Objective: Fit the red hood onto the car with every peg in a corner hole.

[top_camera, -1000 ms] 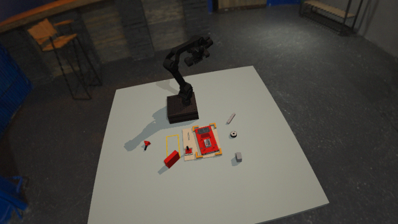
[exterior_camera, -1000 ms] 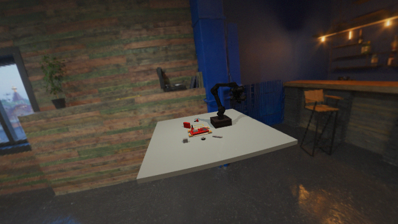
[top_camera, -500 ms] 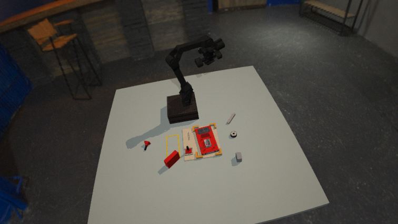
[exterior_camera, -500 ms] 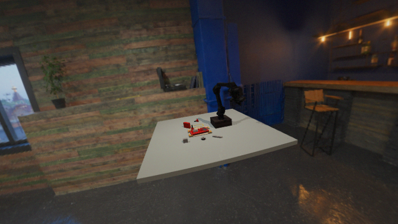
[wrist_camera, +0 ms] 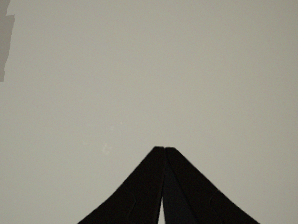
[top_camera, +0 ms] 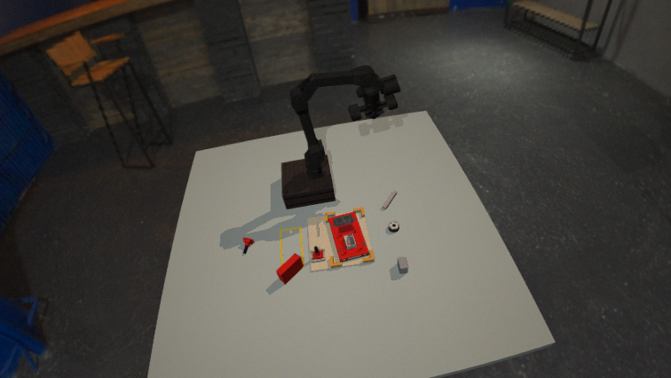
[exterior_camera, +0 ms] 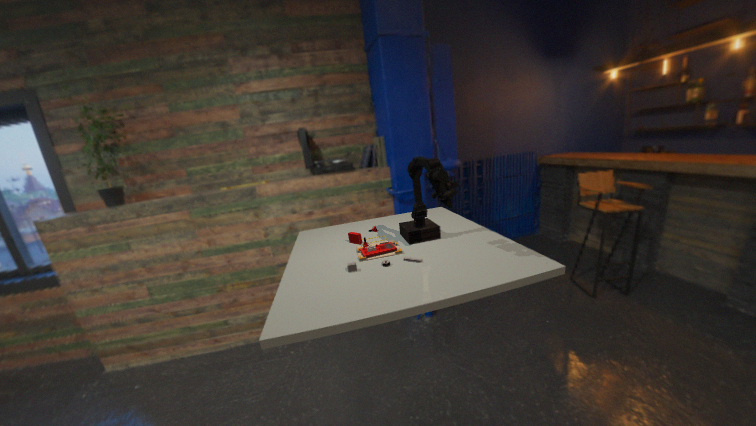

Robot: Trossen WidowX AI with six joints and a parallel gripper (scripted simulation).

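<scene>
My gripper tip is 480 mm to the left of the red hood, 440 mm short of it and 220 mm above it. Round my gripper tip: grey bar 250 mm below, 240 mm ahead, 30 mm to the right; black wheel 370 mm ahead, 240 mm below, 70 mm to the right; tan jig board 360 mm ahead, 270 mm to the right, 240 mm below.
</scene>
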